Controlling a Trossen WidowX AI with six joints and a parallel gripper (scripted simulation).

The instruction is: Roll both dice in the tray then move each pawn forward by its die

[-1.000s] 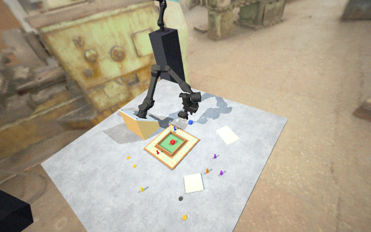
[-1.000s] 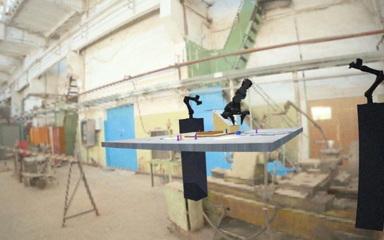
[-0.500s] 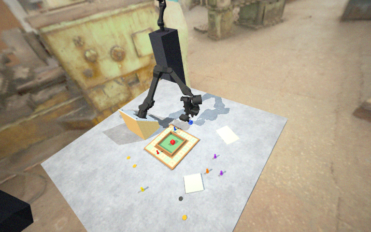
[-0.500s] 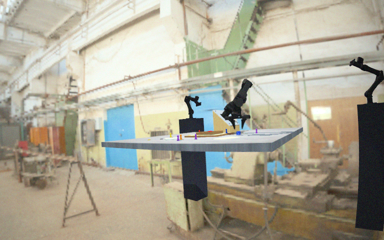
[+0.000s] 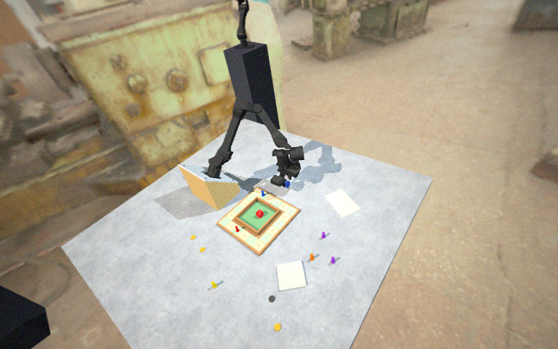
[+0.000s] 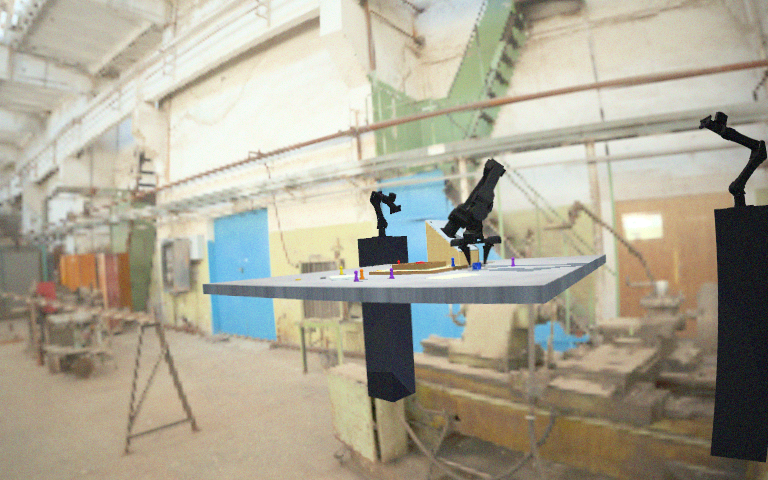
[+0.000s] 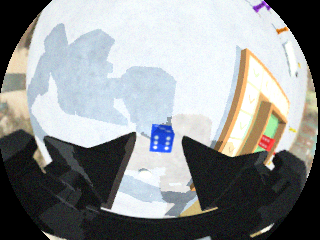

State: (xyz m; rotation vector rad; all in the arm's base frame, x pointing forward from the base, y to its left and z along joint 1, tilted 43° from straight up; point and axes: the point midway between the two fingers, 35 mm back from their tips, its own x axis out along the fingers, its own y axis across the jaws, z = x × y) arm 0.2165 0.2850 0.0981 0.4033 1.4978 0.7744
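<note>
Now: gripper tip 360 mm to the left of the red pawn, 30 mm short of it and 10 mm below it. Also, from my gripper tip: blue pawn: 140 mm to the right, 40 mm behind, 10 mm above; yellow pawn: 570 mm to the right, 160 mm ahead; orange pawn: 370 mm ahead, 230 mm to the right.
</note>
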